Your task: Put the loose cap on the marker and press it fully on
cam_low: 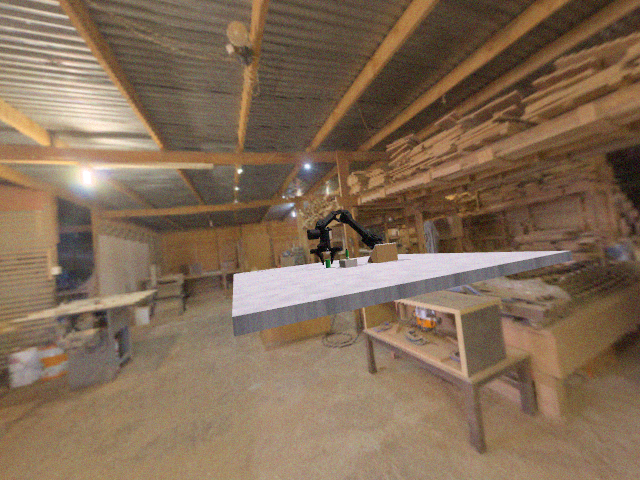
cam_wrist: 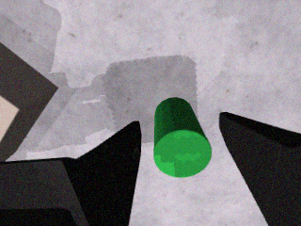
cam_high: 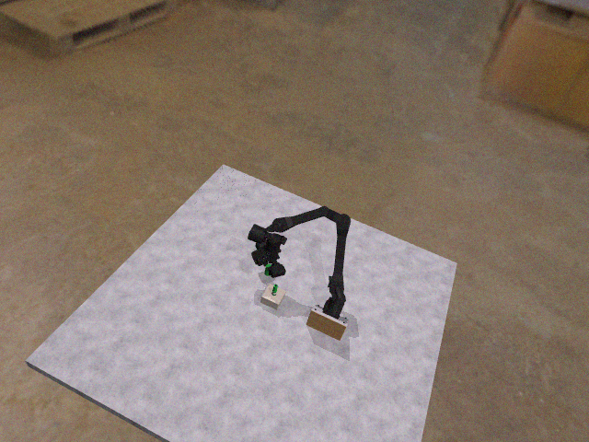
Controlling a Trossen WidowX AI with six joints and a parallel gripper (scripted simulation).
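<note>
The green cap lies 10 mm above my gripper tip. From my gripper tip the other things lie so: holder block: 110 mm to the left, 80 mm behind.
</note>
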